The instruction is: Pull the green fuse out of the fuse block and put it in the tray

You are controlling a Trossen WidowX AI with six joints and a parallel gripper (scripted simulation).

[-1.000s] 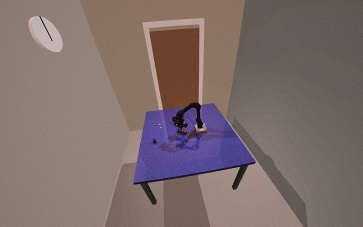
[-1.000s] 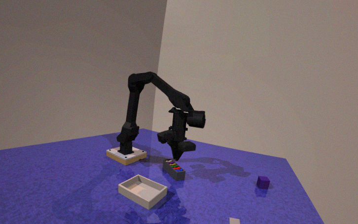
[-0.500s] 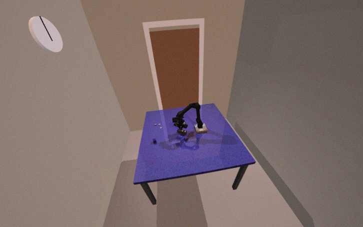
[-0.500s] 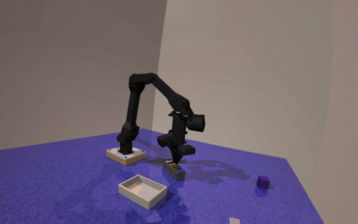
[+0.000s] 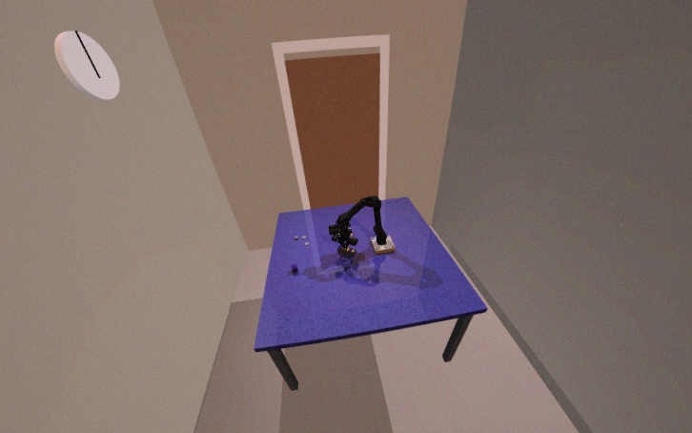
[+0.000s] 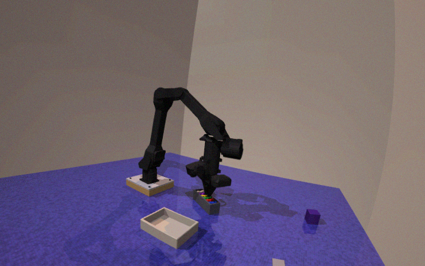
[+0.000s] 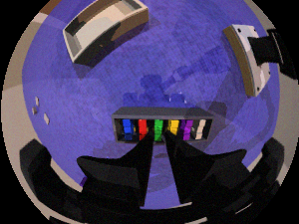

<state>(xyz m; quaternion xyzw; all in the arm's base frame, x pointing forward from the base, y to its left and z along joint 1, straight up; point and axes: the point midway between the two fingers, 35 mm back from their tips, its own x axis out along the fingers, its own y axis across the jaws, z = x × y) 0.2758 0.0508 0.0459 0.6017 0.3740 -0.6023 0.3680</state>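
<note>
Right now the green fuse is 2 cm below my gripper tip. From my gripper tip the other things lie so: beige tray 1 cm ahead, 20 cm to the right, 4 cm below.
</note>
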